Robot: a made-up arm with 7 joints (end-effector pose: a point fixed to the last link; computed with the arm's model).
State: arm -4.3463 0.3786 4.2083 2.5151 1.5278 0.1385 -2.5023
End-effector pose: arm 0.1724 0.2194 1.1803 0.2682 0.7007 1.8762
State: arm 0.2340 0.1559 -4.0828 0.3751 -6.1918 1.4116 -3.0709
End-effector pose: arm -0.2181 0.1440 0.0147 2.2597 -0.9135 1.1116
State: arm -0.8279 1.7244 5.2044 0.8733 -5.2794 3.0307 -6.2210
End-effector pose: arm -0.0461 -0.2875 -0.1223 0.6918 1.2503 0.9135
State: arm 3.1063 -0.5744 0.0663 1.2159 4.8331 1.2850 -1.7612
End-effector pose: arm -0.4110 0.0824 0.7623 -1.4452 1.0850 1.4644
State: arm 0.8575 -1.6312 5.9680 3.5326 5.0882 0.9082 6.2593
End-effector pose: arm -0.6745 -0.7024 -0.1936 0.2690 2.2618 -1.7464
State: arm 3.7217 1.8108 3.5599 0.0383 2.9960 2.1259 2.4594
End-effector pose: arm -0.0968 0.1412 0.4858 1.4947 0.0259 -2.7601
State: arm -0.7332 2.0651 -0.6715 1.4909 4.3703 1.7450 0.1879
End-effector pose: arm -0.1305 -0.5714 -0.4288 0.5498 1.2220 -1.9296
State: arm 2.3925 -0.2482 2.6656 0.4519 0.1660 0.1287 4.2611
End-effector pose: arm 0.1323 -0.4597 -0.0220 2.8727 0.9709 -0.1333
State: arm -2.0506 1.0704 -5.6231 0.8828 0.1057 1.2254 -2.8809
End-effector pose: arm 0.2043 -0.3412 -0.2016 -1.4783 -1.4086 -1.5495
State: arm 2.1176 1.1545 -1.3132 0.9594 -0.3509 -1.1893 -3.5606
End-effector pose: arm 0.2053 0.6506 0.1394 -1.8367 0.1966 -0.2178
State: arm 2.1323 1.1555 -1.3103 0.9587 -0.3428 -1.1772 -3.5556
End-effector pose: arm 0.1977 0.6544 0.1378 -1.8364 0.2005 -0.2133
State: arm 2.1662 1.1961 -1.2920 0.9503 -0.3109 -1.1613 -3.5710
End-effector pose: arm 0.1783 0.6591 0.1133 -1.8620 0.1739 -0.2301
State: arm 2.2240 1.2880 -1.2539 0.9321 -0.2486 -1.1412 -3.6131
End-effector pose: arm 0.1468 0.6593 0.0600 -1.9177 0.1036 -0.2801
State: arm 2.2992 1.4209 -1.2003 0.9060 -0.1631 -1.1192 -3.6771
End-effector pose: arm 0.1138 0.6465 -0.0130 -1.9893 -0.0096 -0.3670
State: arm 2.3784 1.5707 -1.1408 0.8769 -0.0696 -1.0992 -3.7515
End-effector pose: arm 0.0927 0.6185 -0.0874 -2.0537 -0.1512 -0.4823
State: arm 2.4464 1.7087 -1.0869 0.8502 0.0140 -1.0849 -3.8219
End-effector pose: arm 0.0886 0.5840 -0.1460 -2.0948 -0.2932 -0.6035
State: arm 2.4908 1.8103 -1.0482 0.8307 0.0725 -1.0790 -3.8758
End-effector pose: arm 0.0958 0.5551 -0.1818 -2.1135 -0.4047 -0.7009
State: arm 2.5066 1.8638 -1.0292 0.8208 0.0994 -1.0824 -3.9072
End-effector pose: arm 0.1047 0.5385 -0.1977 -2.1211 -0.4674 -0.7539
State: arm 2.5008 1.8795 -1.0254 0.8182 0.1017 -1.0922 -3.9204
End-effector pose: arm 0.1113 0.5323 -0.2018 -2.1266 -0.4890 -0.7689
